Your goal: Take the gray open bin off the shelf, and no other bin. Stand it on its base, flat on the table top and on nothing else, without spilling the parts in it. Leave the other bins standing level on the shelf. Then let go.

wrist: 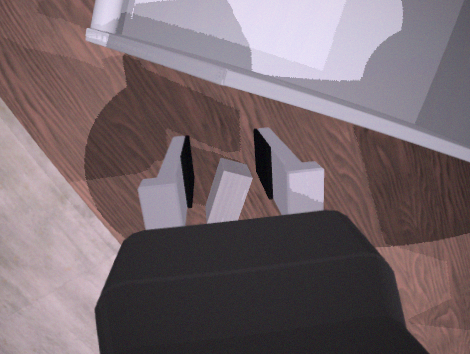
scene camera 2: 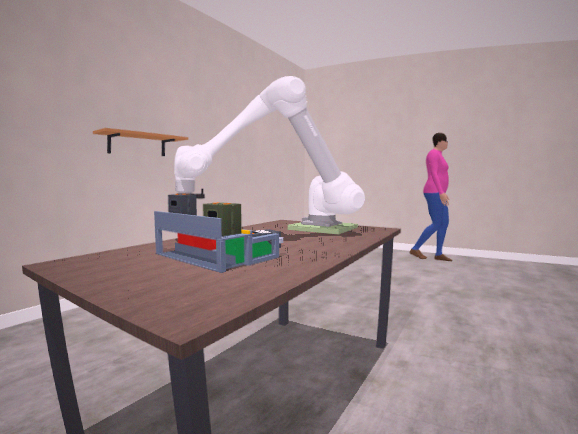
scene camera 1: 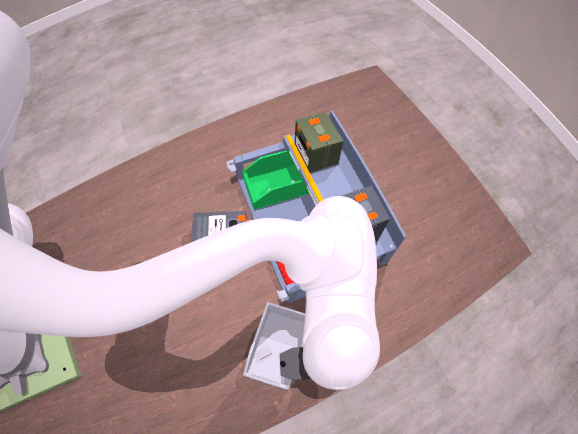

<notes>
In view: my gripper (wrist: 223,154), a gray open bin (scene camera 1: 280,328), a green bin (scene camera 1: 276,171), a light part (wrist: 232,180) and an olive case (scene camera 1: 316,153).
The gray open bin is seen too in the wrist view (wrist: 395,74). The olive case shows as well in scene camera 2 (scene camera 2: 224,210). The wrist view does not show the green bin: it is out of frame.
</notes>
